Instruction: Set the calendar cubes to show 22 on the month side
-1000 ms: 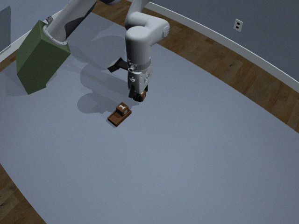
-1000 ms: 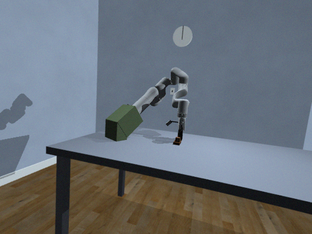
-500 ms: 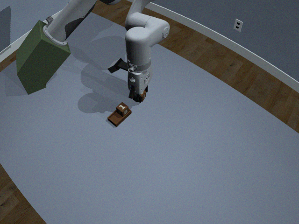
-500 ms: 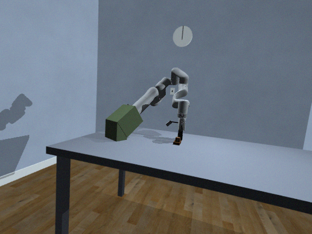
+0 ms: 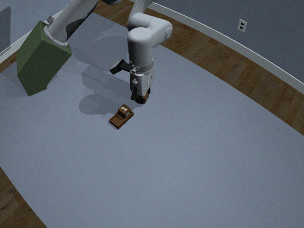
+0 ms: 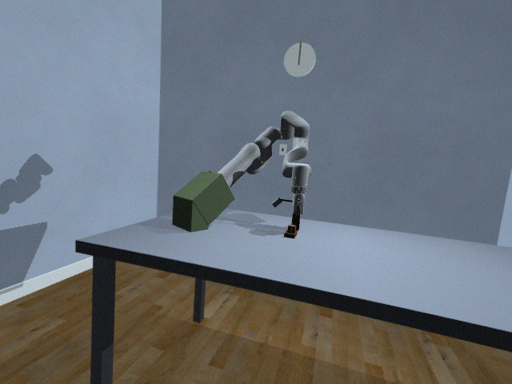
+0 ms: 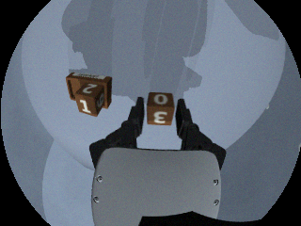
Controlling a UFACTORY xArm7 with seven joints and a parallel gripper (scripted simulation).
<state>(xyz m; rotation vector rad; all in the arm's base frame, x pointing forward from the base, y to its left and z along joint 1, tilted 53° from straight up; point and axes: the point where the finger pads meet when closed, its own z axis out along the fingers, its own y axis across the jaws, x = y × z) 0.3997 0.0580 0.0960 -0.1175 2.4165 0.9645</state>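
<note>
My gripper is now 90 mm to the left of the brown cube. From my hand the other things lie so: brown tray: 110 mm to the right, 20 mm below.
</note>
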